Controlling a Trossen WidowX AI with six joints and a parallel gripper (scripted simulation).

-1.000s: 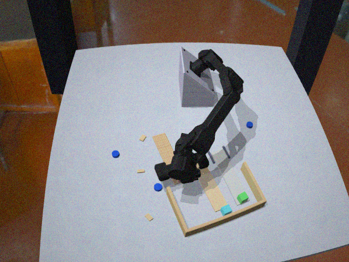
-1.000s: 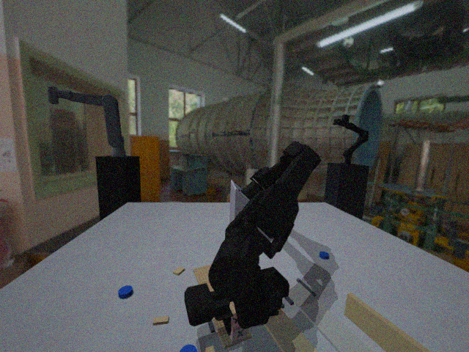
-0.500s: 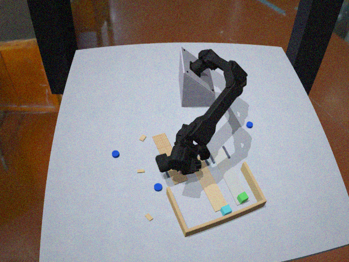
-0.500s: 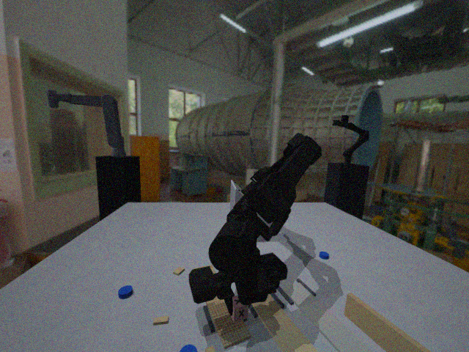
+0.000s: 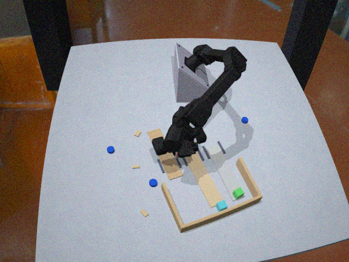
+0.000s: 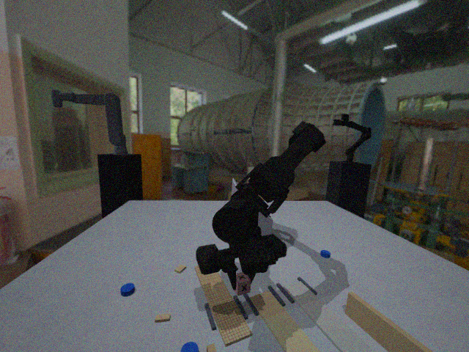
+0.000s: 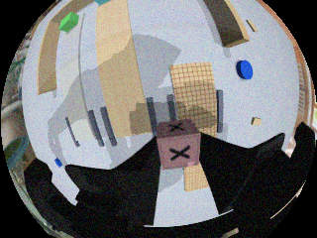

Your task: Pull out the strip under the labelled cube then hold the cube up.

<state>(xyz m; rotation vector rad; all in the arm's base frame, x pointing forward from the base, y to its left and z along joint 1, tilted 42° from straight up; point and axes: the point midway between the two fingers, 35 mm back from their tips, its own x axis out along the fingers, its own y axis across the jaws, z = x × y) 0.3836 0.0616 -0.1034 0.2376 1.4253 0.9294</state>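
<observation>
The checkered strip lies 5 cm to the right of my gripper tip, 5 cm below it and 3 cm behind it. Also, from my gripper tip: labelled cube (1 cm above).
</observation>
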